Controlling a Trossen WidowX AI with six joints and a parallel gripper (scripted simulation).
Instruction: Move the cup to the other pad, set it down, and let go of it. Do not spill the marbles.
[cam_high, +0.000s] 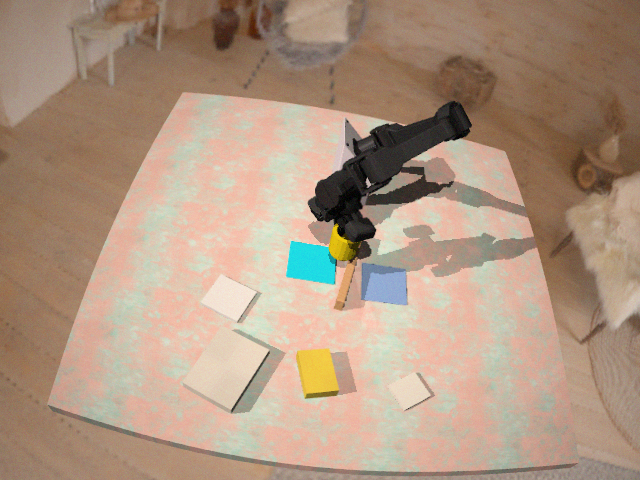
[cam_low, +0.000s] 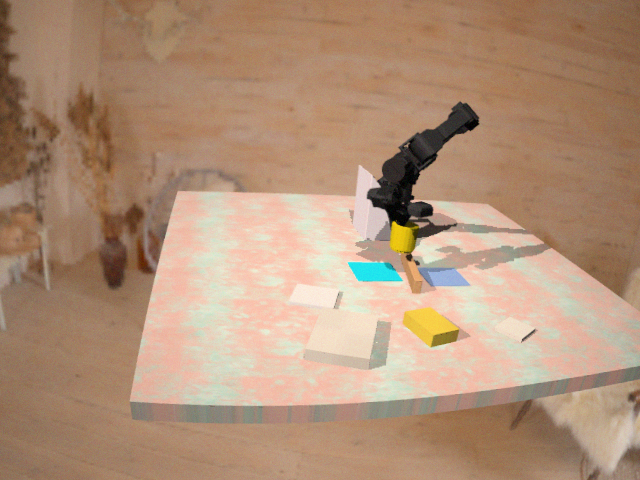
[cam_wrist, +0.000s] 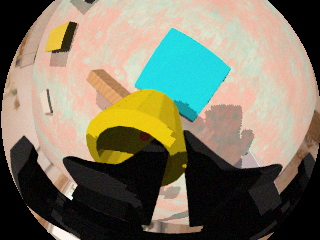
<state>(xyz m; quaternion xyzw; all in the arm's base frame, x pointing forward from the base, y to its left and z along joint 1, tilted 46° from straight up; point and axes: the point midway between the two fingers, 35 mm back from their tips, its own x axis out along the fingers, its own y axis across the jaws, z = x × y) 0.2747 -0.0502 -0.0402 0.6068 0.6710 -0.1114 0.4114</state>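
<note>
Now: the cyan pad 11 cm below my gripper tip, 5 cm to the right of it and 1 cm ahead of it. Round my gripper tip: red marble: 3 cm to the left, 2 cm below, 2 cm ahead; wooden bar: 9 cm below, 4 cm to the left, 3 cm ahead; yellow cup: 2 cm ahead, 1 cm to the left.
</note>
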